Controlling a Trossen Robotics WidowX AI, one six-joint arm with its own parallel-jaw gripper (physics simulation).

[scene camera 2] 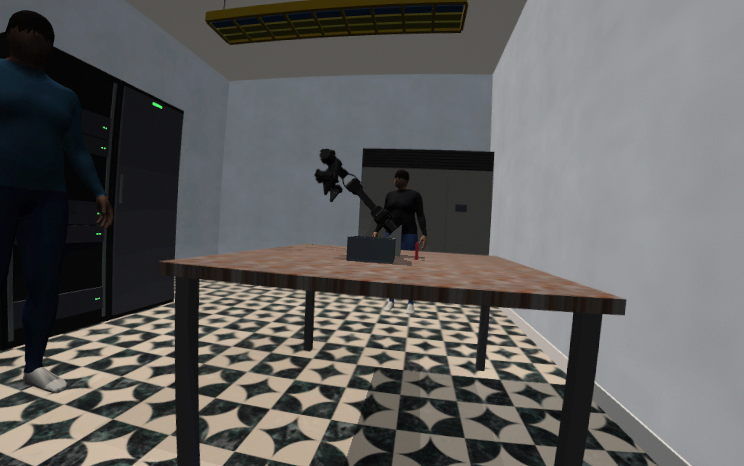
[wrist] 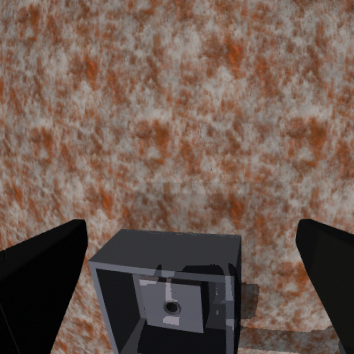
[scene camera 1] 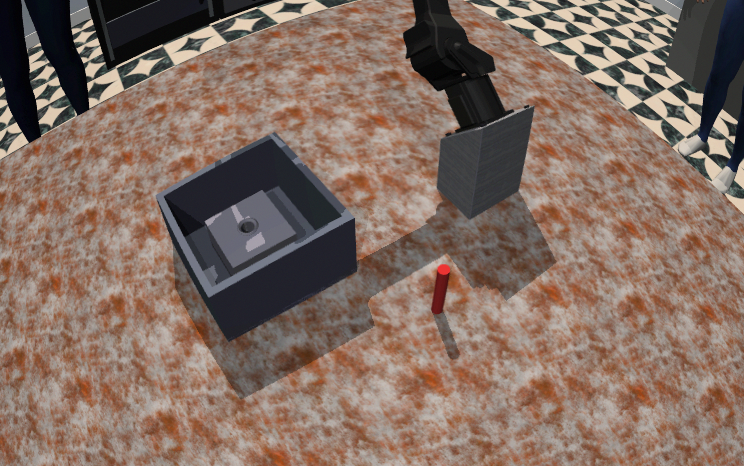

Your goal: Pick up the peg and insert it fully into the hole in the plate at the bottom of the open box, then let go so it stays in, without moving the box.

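Frame: origin at the arm's base, x ahead, y left, z up, level; centimetres.
Seen in the pictures: gripper, fingertip midpoint: [scene camera 2: 328, 198] [wrist: 194, 231] [scene camera 1: 227, 1]; arm's base at its link origin: [scene camera 2: 394, 231] [scene camera 1: 485, 122].
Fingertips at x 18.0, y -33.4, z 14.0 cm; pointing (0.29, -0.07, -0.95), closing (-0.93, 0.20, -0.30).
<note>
Pixels of each thing's top centre, then the offset from my fingertips to it. "*": a spot on its surface instead. Level surfaces: height alone.
- red peg at its top centre: [scene camera 1: 443, 269] [scene camera 2: 417, 242] dx +0.4, dy +43.6, dz -18.7 cm
- dark grey open box at its top centre: [scene camera 1: 242, 204] [wrist: 162, 326] [scene camera 2: 373, 237] dx +12.2, dy +22.6, dz -16.9 cm
- light plate at its top centre: [scene camera 1: 247, 225] [wrist: 170, 308] dx +12.2, dy +22.6, dz -20.6 cm
- round hole at a spot on its surface: [scene camera 1: 248, 225] [wrist: 174, 299] * dx +11.8, dy +21.9, dz -21.7 cm
- table at its surface level: dz -26.7 cm
The red peg [scene camera 1: 440, 289] [scene camera 2: 416, 250] stands upright on the table, to the right of the box in both scene views. The dark grey open box [scene camera 1: 293, 290] [scene camera 2: 370, 249] [wrist: 180, 250] stands on the table. The light plate [scene camera 1: 271, 222] [wrist: 191, 305] lies on its bottom, and the round hole [scene camera 1: 248, 225] [wrist: 172, 308] in it shows empty. My gripper [scene camera 2: 331, 194] [wrist: 194, 231] is open and empty, high above the table. In the wrist view the box lies below and between the fingers. The peg does not show in the wrist view, and the gripper does not show in scene camera 1.
The grey block [scene camera 1: 483, 164] under my arm's base [scene camera 1: 474, 101] stands on the table [scene camera 1: 549, 384] [scene camera 2: 466, 274], behind the peg in scene camera 1. The box walls rise around the plate. People stand beyond the table's edges.
</note>
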